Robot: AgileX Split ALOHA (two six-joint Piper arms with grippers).
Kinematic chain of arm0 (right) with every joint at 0, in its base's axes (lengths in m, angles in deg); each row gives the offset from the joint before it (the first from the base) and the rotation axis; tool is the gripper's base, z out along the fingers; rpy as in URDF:
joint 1: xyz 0 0 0.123 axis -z
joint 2: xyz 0 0 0 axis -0.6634 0.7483 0
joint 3: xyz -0.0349 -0.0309 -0.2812 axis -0.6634 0.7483 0
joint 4: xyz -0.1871 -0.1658 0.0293 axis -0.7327 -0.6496 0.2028
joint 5: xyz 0 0 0 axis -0.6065 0.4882 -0.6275
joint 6: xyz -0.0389 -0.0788 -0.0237 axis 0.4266 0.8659 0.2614
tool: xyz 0 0 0 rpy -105.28 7.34 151.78
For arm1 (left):
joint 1: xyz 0 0 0.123 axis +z
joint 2: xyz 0 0 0 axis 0.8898 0.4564 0
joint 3: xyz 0.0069 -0.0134 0.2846 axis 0.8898 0.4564 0
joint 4: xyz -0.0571 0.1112 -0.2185 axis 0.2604 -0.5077 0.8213
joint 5: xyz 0 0 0 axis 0.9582 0.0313 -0.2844
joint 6: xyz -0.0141 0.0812 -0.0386 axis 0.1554 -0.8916 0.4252
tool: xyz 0 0 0 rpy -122.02 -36.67 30.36
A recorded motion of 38 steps. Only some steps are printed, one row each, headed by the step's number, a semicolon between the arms.
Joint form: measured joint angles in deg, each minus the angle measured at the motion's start. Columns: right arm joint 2, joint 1, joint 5, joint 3, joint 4, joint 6; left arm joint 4, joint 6, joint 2, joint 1, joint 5, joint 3.
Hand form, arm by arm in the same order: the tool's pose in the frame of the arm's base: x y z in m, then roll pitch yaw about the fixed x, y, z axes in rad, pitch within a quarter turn. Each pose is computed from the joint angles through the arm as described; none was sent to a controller.
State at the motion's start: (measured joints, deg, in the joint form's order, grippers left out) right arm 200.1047 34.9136 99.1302 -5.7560 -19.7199 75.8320; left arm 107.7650 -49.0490 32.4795 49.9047 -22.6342 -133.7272
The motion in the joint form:
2: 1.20 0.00 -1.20 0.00 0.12 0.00; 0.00 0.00 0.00 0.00 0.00 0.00
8: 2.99 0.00 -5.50 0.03 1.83 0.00; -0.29 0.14 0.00 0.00 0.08 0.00
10: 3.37 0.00 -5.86 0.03 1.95 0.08; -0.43 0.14 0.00 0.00 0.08 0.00
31: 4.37 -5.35 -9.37 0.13 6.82 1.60; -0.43 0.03 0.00 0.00 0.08 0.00
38: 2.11 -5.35 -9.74 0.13 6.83 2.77; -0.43 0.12 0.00 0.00 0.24 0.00
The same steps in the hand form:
2: 0.3742 0.0720 0.1863 2.8341 0.0681 -2.8704; 0.4692 -0.1238 0.2361 -3.0354 1.1272 2.8449
8: 0.3829 0.0741 0.1748 2.8258 0.1078 -2.9090; 0.4692 -0.1239 0.2361 -3.0398 1.1263 2.8388
10: 0.3838 0.0742 0.1722 2.8252 0.1075 -2.9108; 0.4691 -0.1239 0.2360 -3.0450 1.1262 2.8331
31: 0.3813 0.1157 0.1674 2.7707 0.1584 -2.8644; 0.4691 -0.1239 0.2360 -3.0490 1.1263 2.8286
38: 0.3799 0.1152 0.1830 2.7791 0.2107 -2.8468; 0.4690 -0.1241 0.2360 -3.0430 1.1257 2.8322

